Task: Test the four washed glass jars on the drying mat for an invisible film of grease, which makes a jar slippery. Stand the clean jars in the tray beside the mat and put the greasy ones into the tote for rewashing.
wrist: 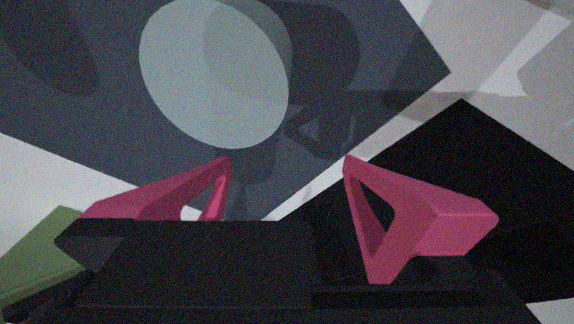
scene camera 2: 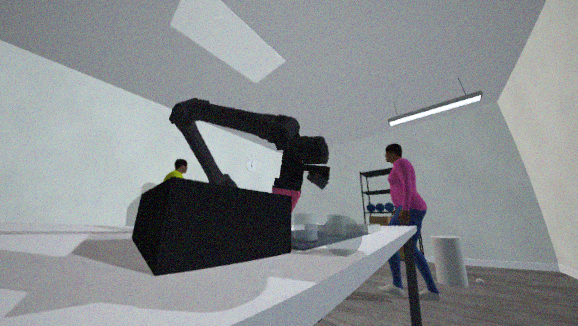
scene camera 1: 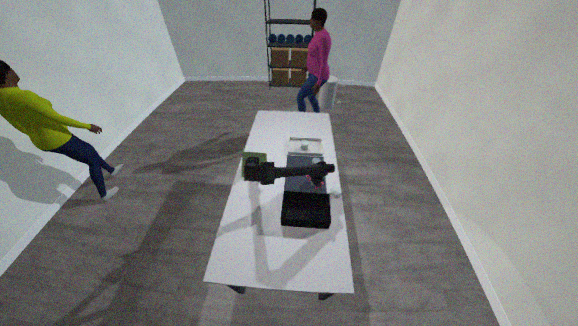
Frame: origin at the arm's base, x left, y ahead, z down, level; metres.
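Seen in the pictures: gripper, between the fingertips: point(wrist: 287, 162) point(scene camera 1: 312, 185); arm's base, origin of its link: point(wrist: 67, 285).
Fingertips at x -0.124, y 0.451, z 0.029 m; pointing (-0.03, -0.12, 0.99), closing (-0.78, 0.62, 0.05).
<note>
Pixels of each thing's top centre, then the offset from my fingertips to it. "pt": a spot on its surface instead. Level surfaces: height alone.
- dark mat, height of its surface: dz +0.052 m
- pale glass jar, centre of its top: point(wrist: 217, 92) point(scene camera 2: 305, 213) dx +0.059, dy +0.025, dz -0.016 m
- white tray, a spot on its surface: point(scene camera 1: 306, 138) pt dx +0.558, dy -0.057, dz +0.032 m
- black tote, centre of its top: point(wrist: 403, 299) point(scene camera 2: 206, 195) point(scene camera 1: 306, 205) dx -0.194, dy -0.040, dz -0.045 m
- white table, height of its surface: dz +0.055 m
My gripper point(wrist: 287, 162) point(scene camera 1: 315, 181) is open, pink fingers wide apart with nothing between them, above the dark mat point(wrist: 60, 130) point(scene camera 1: 295, 186) near its tote side. In the wrist view a pale glass jar point(wrist: 215, 75) lies beyond the left fingertip, apart from it. In scene camera 1 a jar point(scene camera 1: 316, 161) is on the mat near the tray, partly behind the arm. Scene camera 2 shows blurred jars behind the tote, one near it point(scene camera 2: 306, 230) and one farther point(scene camera 2: 336, 225). A jar point(scene camera 1: 304, 147) stands in the white tray point(scene camera 1: 306, 138). The black tote point(scene camera 1: 306, 222) point(scene camera 2: 220, 235) point(wrist: 460, 150) adjoins the mat.
A green block point(scene camera 1: 261, 156) point(wrist: 45, 240) is at the arm's base on the white table point(scene camera 1: 235, 250). A small pale patch at the table's right side near the tote is unclear. A person in pink point(scene camera 1: 319, 55) point(scene camera 2: 407, 185) and one in yellow point(scene camera 1: 37, 120) stand off the table.
</note>
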